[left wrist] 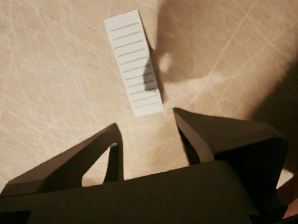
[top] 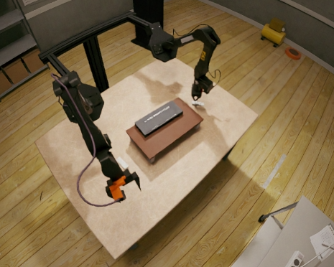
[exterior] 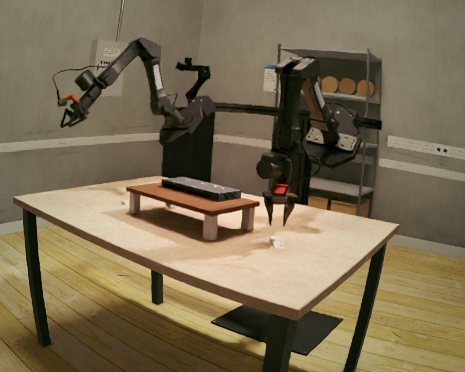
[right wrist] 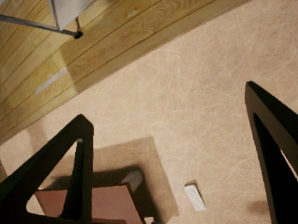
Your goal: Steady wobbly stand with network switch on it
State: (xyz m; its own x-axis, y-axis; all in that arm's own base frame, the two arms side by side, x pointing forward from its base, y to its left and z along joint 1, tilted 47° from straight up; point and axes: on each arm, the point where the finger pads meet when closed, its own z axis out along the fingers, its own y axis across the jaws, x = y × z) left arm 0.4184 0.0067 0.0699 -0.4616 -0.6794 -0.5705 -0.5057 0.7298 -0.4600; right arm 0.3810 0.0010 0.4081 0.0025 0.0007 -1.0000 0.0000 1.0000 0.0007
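The white wedge lies 20 mm ahead of my left hand, 20 mm to the left of it and 50 mm below it. Round my left hand: brown stand 330 mm to the right, 10 mm below; then network switch 50 mm behind, 320 mm to the right, 50 mm above.
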